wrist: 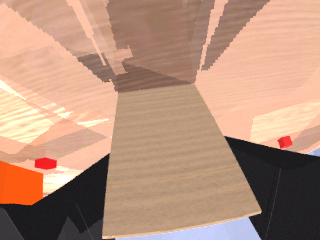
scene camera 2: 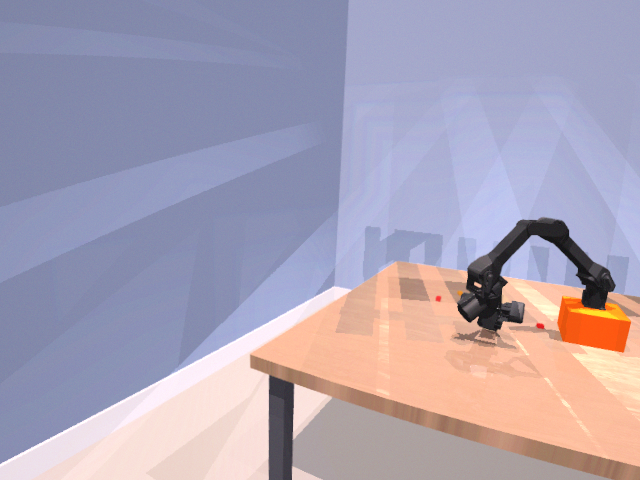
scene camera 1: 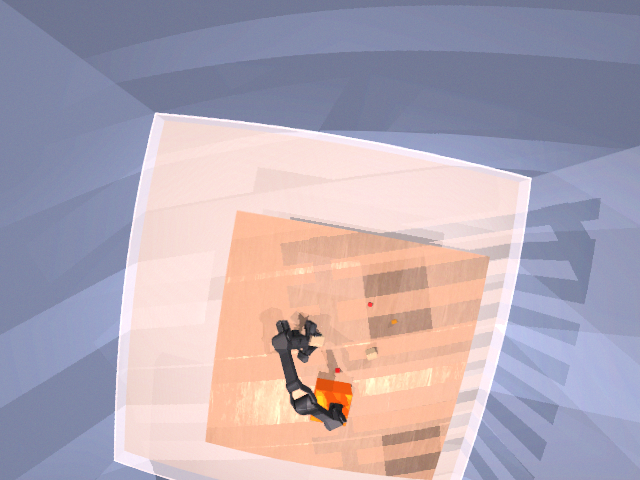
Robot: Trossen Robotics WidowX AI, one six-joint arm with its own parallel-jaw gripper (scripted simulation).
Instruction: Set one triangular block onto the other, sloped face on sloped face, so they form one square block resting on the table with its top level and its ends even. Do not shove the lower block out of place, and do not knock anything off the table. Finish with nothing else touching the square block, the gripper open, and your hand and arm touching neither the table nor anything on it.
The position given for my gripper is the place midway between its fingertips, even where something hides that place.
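Observation:
My gripper (scene camera 2: 491,318) is there for me to see, and when I look through the wrist camera I find my gripper (wrist: 167,151) there as well.

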